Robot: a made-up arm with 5 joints. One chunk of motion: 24 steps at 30 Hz.
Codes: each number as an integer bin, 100 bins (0 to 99) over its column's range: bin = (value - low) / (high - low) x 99, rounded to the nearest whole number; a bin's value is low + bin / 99 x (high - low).
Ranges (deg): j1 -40..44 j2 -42..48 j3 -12..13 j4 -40..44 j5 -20..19
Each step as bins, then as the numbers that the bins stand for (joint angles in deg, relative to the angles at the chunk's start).
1 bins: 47 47 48 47 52
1 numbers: -0.12 0.73 0.12 -0.12 0.48
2 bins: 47 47 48 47 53
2 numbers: -0.12 0.73 0.12 -0.12 0.88
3 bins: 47 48 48 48 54
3 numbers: -0.12 1.64 0.12 0.73 1.27
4 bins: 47 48 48 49 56
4 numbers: -0.12 1.64 0.12 1.58 2.06
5 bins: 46 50 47 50 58
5 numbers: -0.97 3.45 -0.13 2.42 2.85
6 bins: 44 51 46 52 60
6 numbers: -2.67 4.36 -0.38 4.12 3.64
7 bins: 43 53 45 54 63
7 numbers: -3.52 6.18 -0.64 5.82 4.82
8 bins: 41 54 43 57 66
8 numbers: -5.21 7.09 -1.14 8.36 6.00
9 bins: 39 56 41 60 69
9 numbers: -6.91 8.91 -1.65 10.91 7.18
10 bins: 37 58 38 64 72
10 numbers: -8.61 10.73 -2.40 14.30 8.36
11 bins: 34 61 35 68 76
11 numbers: -11.15 13.45 -3.16 17.70 9.94
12 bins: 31 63 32 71 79
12 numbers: -13.70 15.27 -3.92 20.24 11.12
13 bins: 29 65 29 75 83
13 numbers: -15.39 17.09 -4.68 23.64 12.70
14 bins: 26 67 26 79 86
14 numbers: -17.94 18.91 -5.43 27.03 13.88
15 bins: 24 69 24 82 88
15 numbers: -19.64 20.73 -5.94 29.58 14.67
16 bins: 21 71 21 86 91
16 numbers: -22.18 22.55 -6.70 32.97 15.85
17 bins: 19 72 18 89 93
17 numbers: -23.88 23.45 -7.45 35.52 16.64
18 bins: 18 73 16 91 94
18 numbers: -24.73 24.36 -7.96 37.21 17.03
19 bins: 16 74 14 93 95
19 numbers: -26.42 25.27 -8.46 38.91 17.42
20 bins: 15 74 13 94 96
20 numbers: -27.27 25.27 -8.72 39.76 17.82
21 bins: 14 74 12 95 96
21 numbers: -28.12 25.27 -8.97 40.61 17.82
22 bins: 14 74 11 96 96
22 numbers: -28.12 25.27 -9.22 41.45 17.82
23 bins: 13 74 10 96 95
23 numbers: -28.97 25.27 -9.47 41.45 17.42
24 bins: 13 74 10 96 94
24 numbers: -28.97 25.27 -9.47 41.45 17.03
